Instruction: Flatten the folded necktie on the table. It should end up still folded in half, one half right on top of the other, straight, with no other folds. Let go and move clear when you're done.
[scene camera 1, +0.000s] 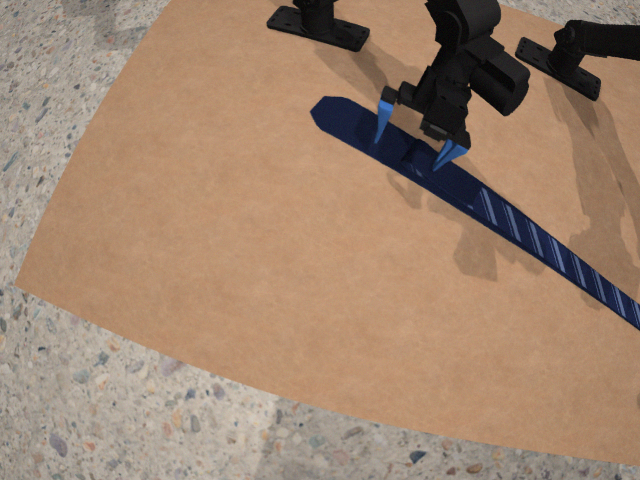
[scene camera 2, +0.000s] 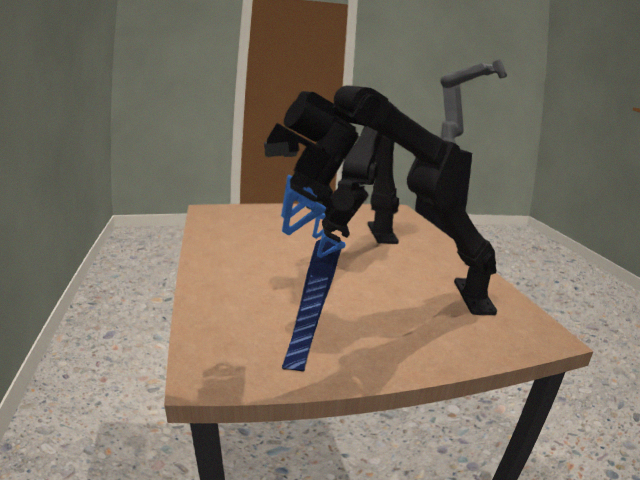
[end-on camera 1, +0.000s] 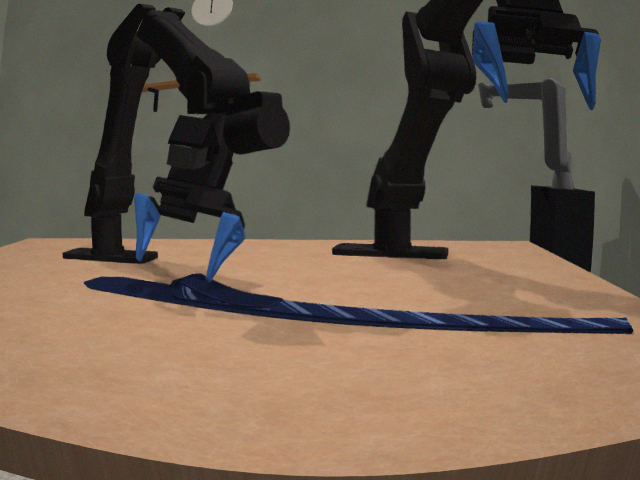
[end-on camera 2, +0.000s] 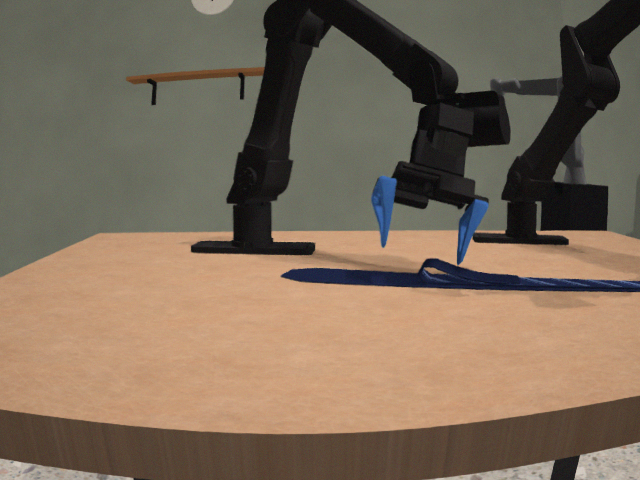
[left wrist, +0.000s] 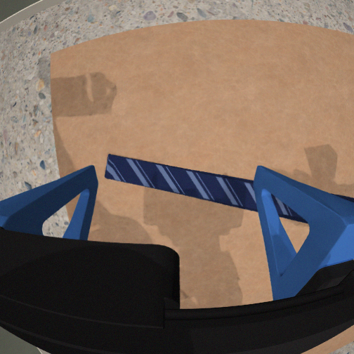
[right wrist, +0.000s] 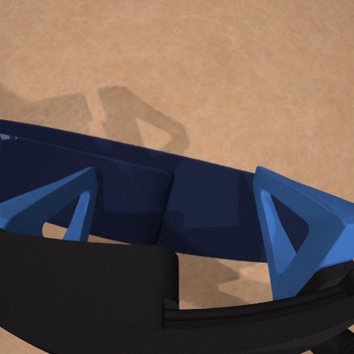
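The navy necktie (scene camera 1: 348, 121) (scene camera 2: 310, 310) (end-on camera 1: 361, 316) (end-on camera 2: 341, 276) (left wrist: 190, 185) (right wrist: 210, 210) lies on the table, striped toward its square end. Its plain pointed end lies flat. Beside that, the top layer is doubled back on itself: a dark flap (end-on camera 1: 232, 295) (end-on camera 2: 465, 274) (right wrist: 125, 200) with a raised, looped fold. In end-on camera 1, the flap's edge meets the stripes. My right gripper (scene camera 1: 404, 156) (scene camera 2: 318, 246) (end-on camera 1: 174, 269) (end-on camera 2: 421, 255) (right wrist: 174, 175) is open and empty, low above the looped fold. My left gripper (end-on camera 1: 549, 104) (left wrist: 175, 174) is open and empty, high above the striped part.
The wooden table (scene camera 1: 206, 232) (scene camera 2: 232, 310) (end-on camera 1: 310, 392) (end-on camera 2: 258, 351) has a curved edge. Both arm bases stand on it behind the tie. A grey arm (scene camera 2: 453, 108) (end-on camera 1: 555, 124) stands in the background. In scene camera 2, my two grippers appear close together.
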